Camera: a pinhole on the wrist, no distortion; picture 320 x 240 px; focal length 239.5 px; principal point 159.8 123.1 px. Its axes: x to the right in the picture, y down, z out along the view. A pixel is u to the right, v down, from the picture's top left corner.
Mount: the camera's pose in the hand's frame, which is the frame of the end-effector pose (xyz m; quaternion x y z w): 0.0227 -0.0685 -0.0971 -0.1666 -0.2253 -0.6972 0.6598
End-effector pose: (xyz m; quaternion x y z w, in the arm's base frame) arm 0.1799 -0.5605 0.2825 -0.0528 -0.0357 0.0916 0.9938
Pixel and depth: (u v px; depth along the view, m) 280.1 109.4 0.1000
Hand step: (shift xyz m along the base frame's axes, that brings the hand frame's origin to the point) 0.0158 -0.0535 0.0200
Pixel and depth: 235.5 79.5 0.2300
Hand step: -0.0481 -0.0002 0.1285
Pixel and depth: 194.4 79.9 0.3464
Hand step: -0.0953 0.0832 0.2013
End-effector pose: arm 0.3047 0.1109 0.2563 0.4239 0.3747 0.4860 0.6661
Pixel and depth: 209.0 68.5 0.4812
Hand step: 0.2530 -0.1728 0.2373
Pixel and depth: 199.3 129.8 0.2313
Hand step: 0.1035 -0.0091 0.0627
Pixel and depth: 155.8 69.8 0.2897
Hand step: 0.0810 -0.0701 0.1406
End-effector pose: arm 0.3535 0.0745 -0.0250 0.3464 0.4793 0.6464 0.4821
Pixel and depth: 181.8 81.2 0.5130
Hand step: 0.3017 -0.0110 0.2676
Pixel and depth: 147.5 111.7 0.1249
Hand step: 0.0000 0.0097 0.0048
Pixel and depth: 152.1 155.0 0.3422
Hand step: 0.1234 0.0895 0.1730
